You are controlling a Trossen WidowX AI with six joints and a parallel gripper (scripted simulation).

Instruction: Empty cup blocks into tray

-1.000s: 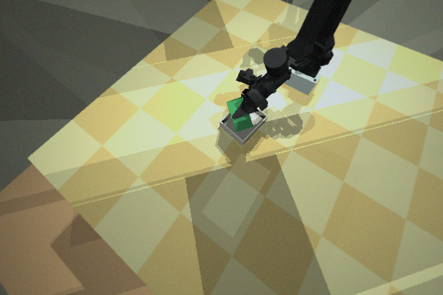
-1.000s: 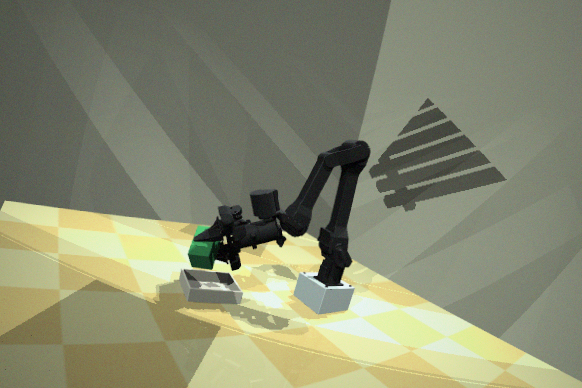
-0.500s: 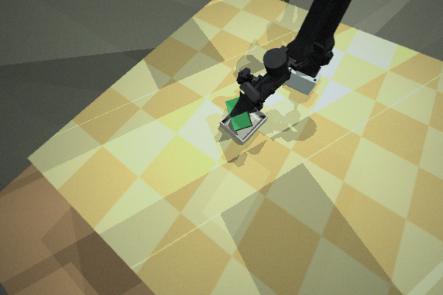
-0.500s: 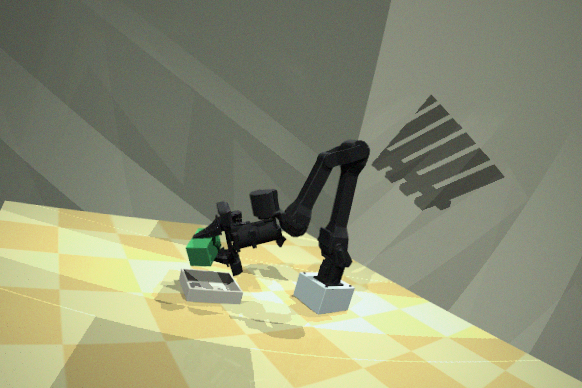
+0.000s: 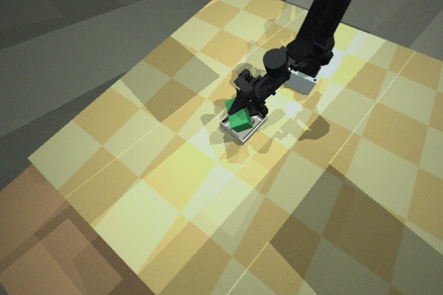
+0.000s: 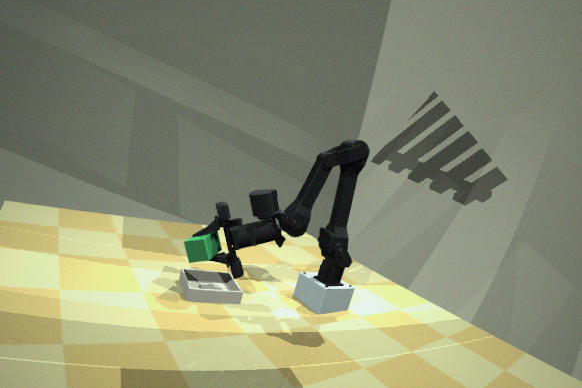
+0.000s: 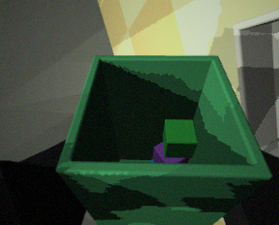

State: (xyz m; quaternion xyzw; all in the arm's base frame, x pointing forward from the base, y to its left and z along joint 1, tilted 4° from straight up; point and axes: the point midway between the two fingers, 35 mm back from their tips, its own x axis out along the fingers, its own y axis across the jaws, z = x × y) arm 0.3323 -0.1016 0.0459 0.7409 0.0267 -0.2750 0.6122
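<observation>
The bright green block is 1 cm behind my gripper tip, 1 cm to the left of it and 1 cm below it. Also, from my gripper tip: purple block: 2 cm to the left, 1 cm below; green square cup: 3 cm to the left, 1 cm above.
</observation>
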